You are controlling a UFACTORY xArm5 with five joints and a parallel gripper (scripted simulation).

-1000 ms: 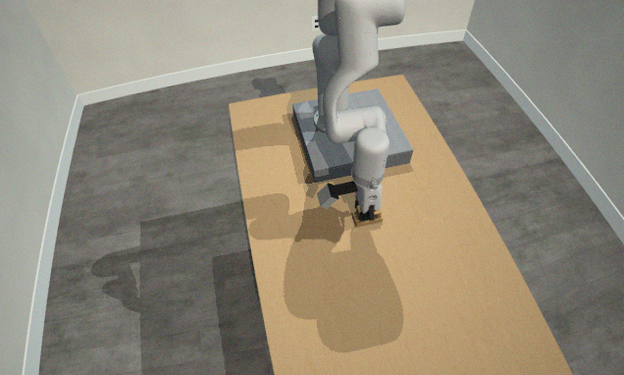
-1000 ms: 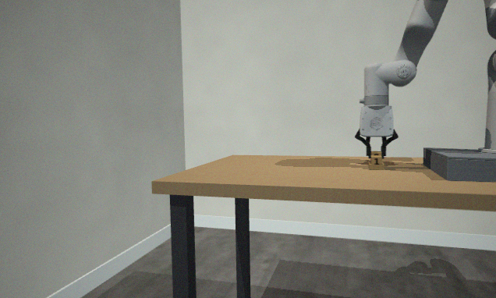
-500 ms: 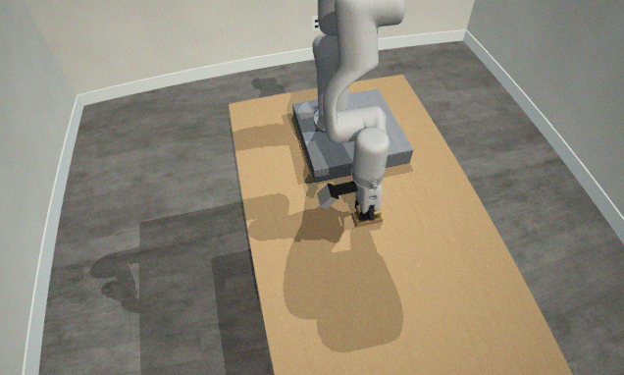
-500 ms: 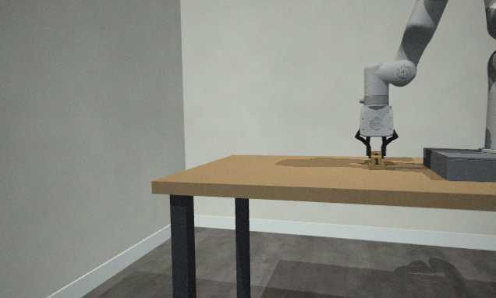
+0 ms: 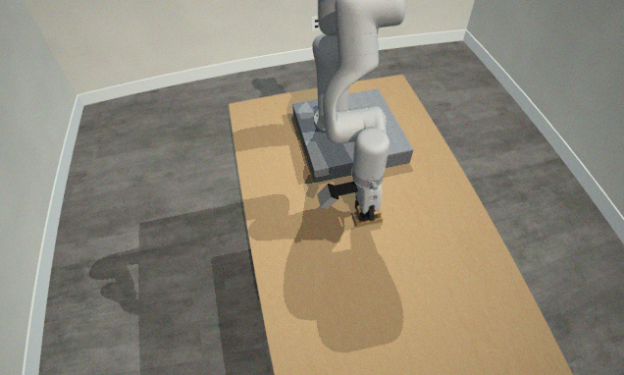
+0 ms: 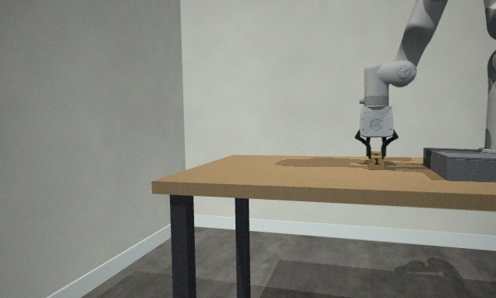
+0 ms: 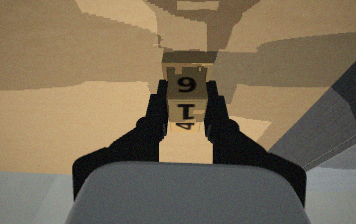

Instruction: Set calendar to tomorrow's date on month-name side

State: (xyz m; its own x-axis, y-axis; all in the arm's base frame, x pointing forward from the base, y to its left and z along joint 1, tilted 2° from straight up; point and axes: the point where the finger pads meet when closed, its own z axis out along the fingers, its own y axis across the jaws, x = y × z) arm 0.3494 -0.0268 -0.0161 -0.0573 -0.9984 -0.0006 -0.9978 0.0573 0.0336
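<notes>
My hand is 4 cm above the wooden tray and 2 cm to the right of it. Also, from my hand: wooden cube 1 cm below.
</notes>
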